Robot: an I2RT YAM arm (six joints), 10 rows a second.
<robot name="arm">
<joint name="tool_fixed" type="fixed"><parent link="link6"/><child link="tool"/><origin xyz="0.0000 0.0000 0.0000" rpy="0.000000 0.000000 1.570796"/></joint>
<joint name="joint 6" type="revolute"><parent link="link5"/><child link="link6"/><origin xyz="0.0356 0.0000 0.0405" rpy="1.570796 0.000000 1.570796"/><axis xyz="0 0 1"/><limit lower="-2.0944" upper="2.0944"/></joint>
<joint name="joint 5" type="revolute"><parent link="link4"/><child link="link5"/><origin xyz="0.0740 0.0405 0.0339" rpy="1.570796 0.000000 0.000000"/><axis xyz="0 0 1"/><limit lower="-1.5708" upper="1.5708"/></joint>
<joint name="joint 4" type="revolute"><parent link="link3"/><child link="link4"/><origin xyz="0.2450 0.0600 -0.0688" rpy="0.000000 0.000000 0.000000"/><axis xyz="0 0 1"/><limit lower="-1.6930" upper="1.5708"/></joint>
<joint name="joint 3" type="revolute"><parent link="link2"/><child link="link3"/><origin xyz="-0.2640 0.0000 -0.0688" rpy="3.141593 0.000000 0.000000"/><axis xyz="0 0 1"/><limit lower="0.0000" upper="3.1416"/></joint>
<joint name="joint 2" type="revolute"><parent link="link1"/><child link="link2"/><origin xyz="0.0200 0.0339 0.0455" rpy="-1.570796 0.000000 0.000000"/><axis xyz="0 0 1"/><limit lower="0.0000" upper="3.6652"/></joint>
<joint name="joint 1" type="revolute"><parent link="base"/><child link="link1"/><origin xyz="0.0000 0.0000 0.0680" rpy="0.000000 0.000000 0.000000"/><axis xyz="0 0 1"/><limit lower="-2.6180" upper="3.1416"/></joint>
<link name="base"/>
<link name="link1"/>
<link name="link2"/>
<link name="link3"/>
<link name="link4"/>
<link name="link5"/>
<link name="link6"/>
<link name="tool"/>
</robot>
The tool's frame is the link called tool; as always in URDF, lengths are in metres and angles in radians.
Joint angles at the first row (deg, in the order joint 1, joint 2, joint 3, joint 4, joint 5, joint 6):
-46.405, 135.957, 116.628, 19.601, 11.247, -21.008
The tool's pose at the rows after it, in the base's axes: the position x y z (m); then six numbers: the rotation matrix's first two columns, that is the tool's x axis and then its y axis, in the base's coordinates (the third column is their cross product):
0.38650, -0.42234, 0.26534, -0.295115, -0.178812, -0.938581, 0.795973, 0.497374, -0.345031
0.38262, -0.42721, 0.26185, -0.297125, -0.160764, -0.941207, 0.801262, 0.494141, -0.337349
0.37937, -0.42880, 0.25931, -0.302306, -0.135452, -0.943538, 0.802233, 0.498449, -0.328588
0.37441, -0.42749, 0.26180, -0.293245, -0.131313, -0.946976, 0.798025, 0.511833, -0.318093
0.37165, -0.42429, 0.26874, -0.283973, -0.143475, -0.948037, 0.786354, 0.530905, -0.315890
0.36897, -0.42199, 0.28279, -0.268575, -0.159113, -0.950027, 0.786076, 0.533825, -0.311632
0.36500, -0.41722, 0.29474, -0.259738, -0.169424, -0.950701, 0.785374, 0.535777, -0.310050
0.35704, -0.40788, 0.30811, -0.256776, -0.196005, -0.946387, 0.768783, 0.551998, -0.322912
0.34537, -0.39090, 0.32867, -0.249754, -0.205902, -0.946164, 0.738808, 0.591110, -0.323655
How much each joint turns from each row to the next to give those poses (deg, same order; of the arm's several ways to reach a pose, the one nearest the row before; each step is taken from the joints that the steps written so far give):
-0.437, 0.972, 0.178, 0.262, 0.005, 0.875
-0.616, 0.355, 0.175, -0.612, -0.004, 0.619
-0.352, -0.260, -0.432, -1.231, -0.084, 0.789
-0.352, -1.315, -1.668, 0.172, -1.140, 0.617
-0.091, -1.410, -1.063, 0.091, -1.584, 0.003
-0.087, -1.318, 0.438, -0.616, -0.618, 0.088
-0.001, -1.931, -0.871, -0.354, -0.351, 0.000
-0.087, -3.501, -3.161, 0.527, -1.753, -0.874
0.088, -5.527, -4.042, -1.742, -2.809, -0.006

